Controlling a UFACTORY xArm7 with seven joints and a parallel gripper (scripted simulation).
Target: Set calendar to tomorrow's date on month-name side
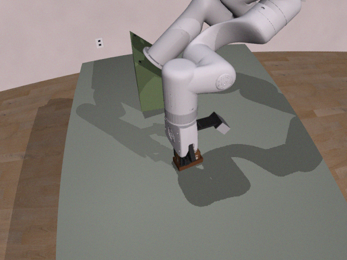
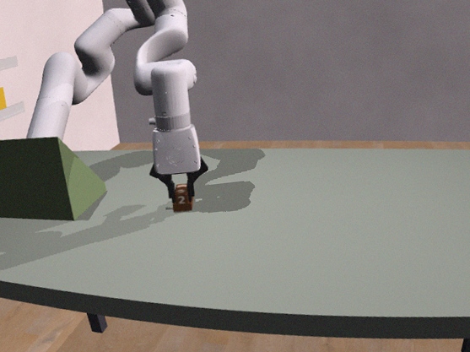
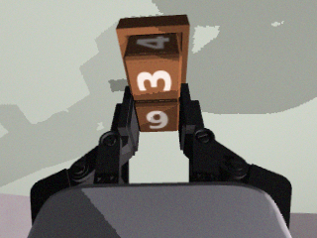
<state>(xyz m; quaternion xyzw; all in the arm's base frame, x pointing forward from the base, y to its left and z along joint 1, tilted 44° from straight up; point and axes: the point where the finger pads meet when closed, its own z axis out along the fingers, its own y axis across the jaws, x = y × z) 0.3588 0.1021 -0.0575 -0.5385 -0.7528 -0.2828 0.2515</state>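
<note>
The tray lies 10 mm behind my hand, 20 mm to the left of it and 30 mm below it. The rest, counted from my hand: brown cube 10 mm below.
</note>
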